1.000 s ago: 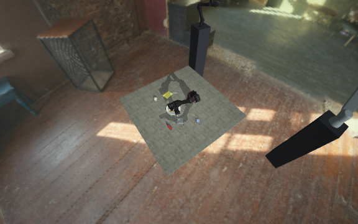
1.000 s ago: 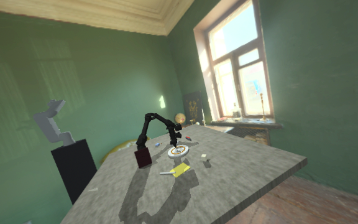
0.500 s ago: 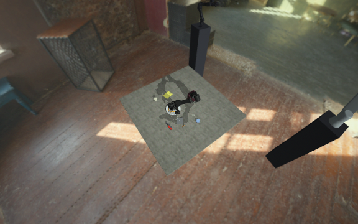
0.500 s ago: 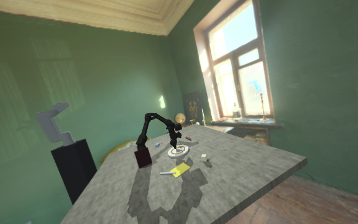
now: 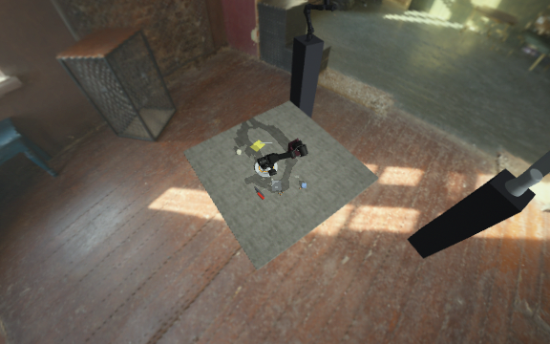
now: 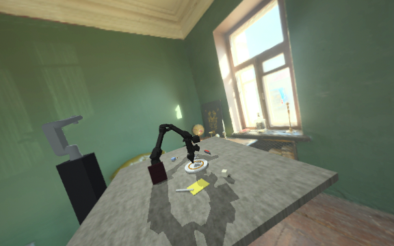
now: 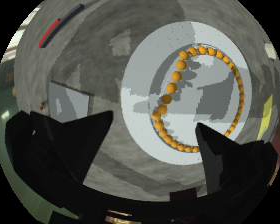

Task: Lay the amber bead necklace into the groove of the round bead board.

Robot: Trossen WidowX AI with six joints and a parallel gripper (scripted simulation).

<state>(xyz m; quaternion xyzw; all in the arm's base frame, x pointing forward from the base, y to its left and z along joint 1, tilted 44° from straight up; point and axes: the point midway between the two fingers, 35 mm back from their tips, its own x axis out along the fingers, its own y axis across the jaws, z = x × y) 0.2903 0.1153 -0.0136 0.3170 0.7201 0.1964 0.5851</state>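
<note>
Now: gripper tip 10 mm short of the board, 60 mm to the left of it and 20 mm above it. Round my gripper tip: red tool 180 mm ahead, 150 mm to the left, 20 mm below; then grey square 20 mm ahead, 140 mm to the left, 20 mm below; then small blue piece 180 mm behind, 260 mm to the left, 10 mm below.
</note>
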